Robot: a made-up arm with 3 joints. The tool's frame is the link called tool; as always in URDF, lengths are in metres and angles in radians. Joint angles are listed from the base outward. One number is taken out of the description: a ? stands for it. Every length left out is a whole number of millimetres.
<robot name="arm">
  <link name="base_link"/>
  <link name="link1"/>
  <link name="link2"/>
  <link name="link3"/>
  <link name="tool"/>
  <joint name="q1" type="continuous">
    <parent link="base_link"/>
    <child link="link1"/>
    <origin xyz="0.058 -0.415 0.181" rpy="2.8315 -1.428 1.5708"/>
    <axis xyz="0 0 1"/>
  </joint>
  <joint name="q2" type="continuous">
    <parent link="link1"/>
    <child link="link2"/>
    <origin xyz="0.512 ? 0" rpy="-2.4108 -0.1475 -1.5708"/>
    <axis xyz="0 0 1"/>
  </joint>
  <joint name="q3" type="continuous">
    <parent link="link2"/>
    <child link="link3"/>
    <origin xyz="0.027 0.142 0" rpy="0.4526 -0.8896 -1.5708"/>
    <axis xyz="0 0 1"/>
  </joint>
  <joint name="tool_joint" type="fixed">
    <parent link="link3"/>
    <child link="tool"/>
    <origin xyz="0.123 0.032 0" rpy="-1.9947 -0.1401 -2.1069"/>
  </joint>
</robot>
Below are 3 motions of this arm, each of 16 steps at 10 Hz.
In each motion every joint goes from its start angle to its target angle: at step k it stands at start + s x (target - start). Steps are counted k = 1, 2, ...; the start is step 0. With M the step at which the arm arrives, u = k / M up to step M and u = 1 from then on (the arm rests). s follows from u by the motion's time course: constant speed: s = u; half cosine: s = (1 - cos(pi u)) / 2; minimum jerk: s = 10 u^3 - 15 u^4 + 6 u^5.
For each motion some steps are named. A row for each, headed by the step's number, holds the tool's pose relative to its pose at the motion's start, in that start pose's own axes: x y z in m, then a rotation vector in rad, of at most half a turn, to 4 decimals.
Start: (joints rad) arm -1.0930 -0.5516 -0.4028
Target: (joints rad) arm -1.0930 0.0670 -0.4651
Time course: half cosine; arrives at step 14
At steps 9, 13, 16:
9: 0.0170 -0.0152 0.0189 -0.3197 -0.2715 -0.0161
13: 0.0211 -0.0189 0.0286 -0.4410 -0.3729 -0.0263
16: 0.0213 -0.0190 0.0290 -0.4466 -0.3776 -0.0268

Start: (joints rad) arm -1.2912 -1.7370 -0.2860
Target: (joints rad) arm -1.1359 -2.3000 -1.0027
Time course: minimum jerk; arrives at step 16
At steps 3, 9, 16:
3: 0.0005 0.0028 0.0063 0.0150 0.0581 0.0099
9: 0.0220 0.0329 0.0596 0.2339 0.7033 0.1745
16: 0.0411 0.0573 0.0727 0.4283 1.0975 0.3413

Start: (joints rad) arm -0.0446 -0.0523 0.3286
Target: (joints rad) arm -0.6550 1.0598 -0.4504
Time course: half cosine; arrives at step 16
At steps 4, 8, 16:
4: -0.0205 -0.0039 -0.0048 -0.0971 -0.1175 0.0743
8: -0.0760 0.0022 0.0015 -0.4101 -0.3752 0.1791
16: -0.1945 0.0580 0.0159 -0.9638 -0.6657 0.0937

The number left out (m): 0.135
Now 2 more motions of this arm.
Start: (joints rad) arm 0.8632 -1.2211 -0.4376
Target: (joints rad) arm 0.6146 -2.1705 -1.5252
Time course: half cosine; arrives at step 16
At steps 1, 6, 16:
1: 0.0007 -0.0002 -0.0006 0.0048 0.0135 0.0056
6: 0.0316 -0.0071 -0.0294 0.1505 0.4193 0.2177
16: 0.1187 0.0243 -0.1578 0.4201 1.2292 0.9679

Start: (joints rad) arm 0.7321 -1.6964 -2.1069
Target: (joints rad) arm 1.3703 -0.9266 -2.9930
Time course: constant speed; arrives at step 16
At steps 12, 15, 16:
12: -0.1329 0.1015 0.0700 0.2358 0.7282 0.0870
15: -0.1680 0.1143 0.0881 0.3063 0.9196 0.1320
16: -0.1800 0.1176 0.0940 0.3307 0.9837 0.1489

